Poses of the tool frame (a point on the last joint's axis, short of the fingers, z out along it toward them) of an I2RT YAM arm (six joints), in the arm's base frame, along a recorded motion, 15 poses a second.
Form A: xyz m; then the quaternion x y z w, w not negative.
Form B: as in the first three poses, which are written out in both.
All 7 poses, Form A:
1: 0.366, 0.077, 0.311, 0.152, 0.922, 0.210, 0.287
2: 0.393, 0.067, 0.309, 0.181, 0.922, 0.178, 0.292
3: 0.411, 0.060, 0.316, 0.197, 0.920, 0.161, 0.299
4: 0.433, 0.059, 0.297, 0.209, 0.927, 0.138, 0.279
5: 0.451, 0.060, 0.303, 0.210, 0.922, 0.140, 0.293
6: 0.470, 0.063, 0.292, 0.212, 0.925, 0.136, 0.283
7: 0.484, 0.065, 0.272, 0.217, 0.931, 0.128, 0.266
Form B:
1: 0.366, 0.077, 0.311, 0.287, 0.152, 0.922, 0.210
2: 0.393, 0.067, 0.309, 0.292, 0.181, 0.922, 0.178
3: 0.411, 0.060, 0.316, 0.299, 0.197, 0.920, 0.161
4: 0.433, 0.059, 0.297, 0.279, 0.209, 0.927, 0.138
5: 0.451, 0.060, 0.303, 0.293, 0.210, 0.922, 0.140
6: 0.470, 0.063, 0.292, 0.283, 0.212, 0.925, 0.136
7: 0.484, 0.065, 0.272, 0.266, 0.217, 0.931, 0.128
